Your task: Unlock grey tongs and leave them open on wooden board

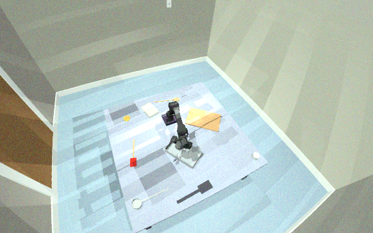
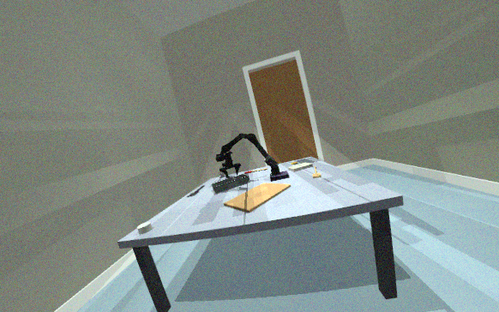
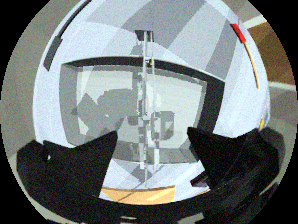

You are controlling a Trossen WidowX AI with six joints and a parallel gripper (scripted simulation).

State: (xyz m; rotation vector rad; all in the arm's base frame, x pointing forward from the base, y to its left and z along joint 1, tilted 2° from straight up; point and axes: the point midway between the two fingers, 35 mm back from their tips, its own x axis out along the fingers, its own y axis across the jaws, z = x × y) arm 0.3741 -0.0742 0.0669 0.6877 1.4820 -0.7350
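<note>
Right now my gripper tip is 5 cm above the grey roasting tin, 3 cm short of it and 1 cm to the right of it. The rest, counted from my gripper tip: wooden board: 40 cm to the left, 22 cm behind, 7 cm below; red-headed spatula: 41 cm to the right, 15 cm behind, 7 cm below; black spatula: 39 cm ahead, 7 cm below, 6 cm to the right.
</note>
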